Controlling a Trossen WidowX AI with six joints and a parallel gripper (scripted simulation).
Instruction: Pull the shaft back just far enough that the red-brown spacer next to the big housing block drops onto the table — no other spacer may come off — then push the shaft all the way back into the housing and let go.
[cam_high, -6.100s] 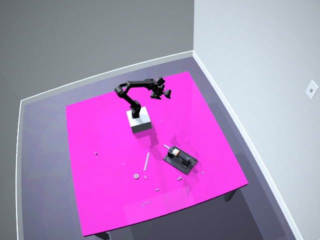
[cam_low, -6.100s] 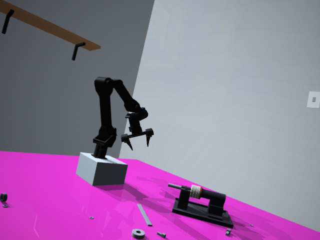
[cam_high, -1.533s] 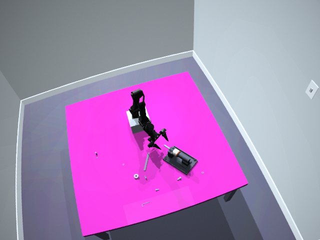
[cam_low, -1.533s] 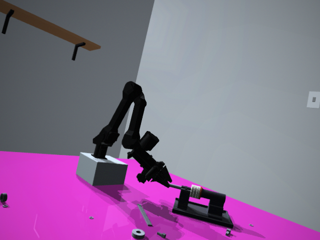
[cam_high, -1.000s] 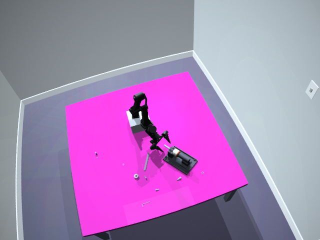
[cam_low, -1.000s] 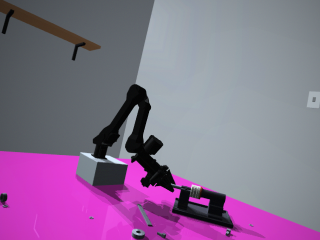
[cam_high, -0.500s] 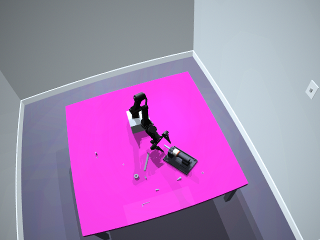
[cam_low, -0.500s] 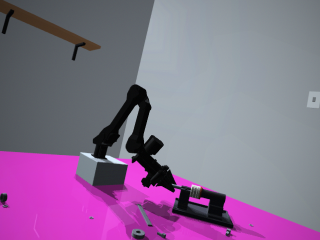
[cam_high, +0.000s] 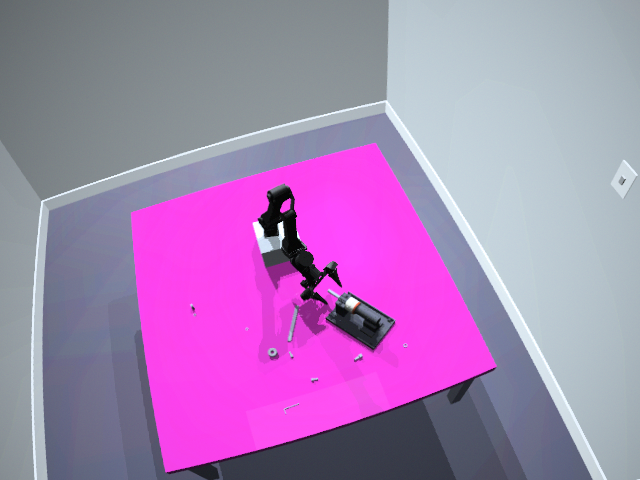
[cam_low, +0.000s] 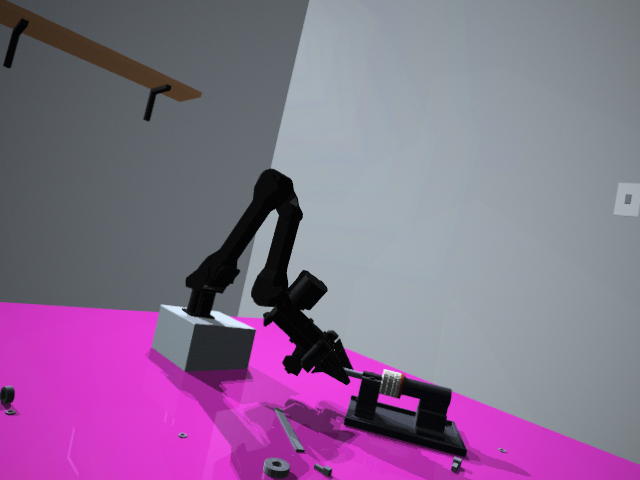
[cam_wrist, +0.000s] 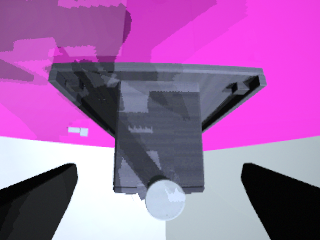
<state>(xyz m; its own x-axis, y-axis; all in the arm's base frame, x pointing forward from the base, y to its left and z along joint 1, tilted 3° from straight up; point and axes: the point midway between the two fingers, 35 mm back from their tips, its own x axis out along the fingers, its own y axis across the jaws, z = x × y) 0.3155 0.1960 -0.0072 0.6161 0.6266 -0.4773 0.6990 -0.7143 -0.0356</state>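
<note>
My gripper tip is now 4 cm short of the grey shaft, 3 cm to the right of it and 1 cm below it. The rest, counted from my gripper tip: grey flat bar: 18 cm to the right, 7 cm below, 6 cm ahead; then white spacer: 6 cm to the left, 6 cm ahead, 1 cm above; then red-brown spacer: 7 cm to the left, 7 cm ahead, 1 cm above.
</note>
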